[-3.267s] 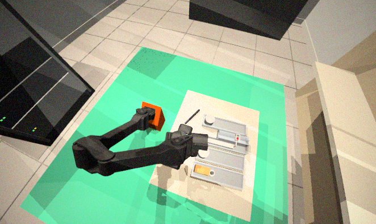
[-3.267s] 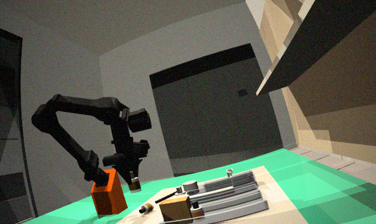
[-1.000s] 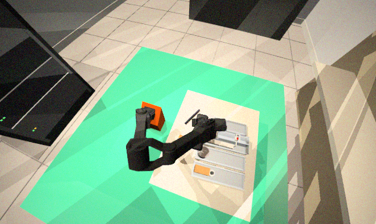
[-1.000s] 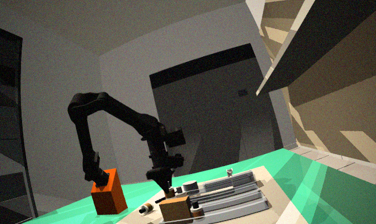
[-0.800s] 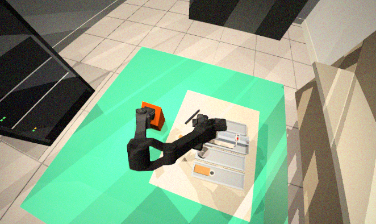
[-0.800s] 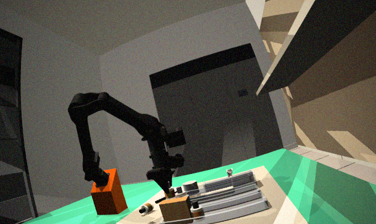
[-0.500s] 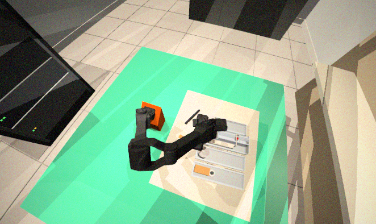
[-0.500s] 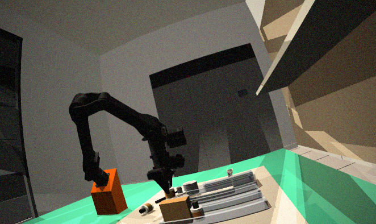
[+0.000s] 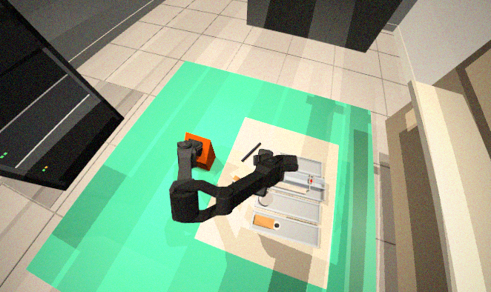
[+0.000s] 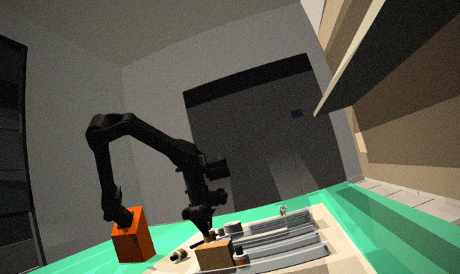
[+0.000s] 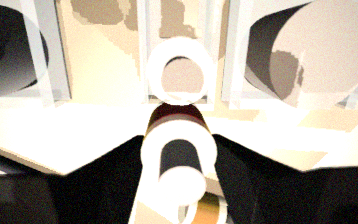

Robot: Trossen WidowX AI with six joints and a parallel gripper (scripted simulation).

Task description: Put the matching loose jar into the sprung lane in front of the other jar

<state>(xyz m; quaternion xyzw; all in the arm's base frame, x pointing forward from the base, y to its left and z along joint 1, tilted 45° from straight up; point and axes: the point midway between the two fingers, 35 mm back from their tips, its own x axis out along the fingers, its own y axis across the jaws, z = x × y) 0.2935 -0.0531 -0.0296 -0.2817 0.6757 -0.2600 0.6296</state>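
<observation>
Right now my gripper tip is 18 cm short of the grey lane rack, 4 cm above it and 3 cm to the right of it. From my gripper tip the other things lie so: brown box (17 cm to the right, 6 cm ahead, 2 cm below); then pusher plate (14 cm ahead, 3 cm to the left, 1 cm below); then black rod (13 cm to the left, 7 cm behind, 5 cm below).
</observation>
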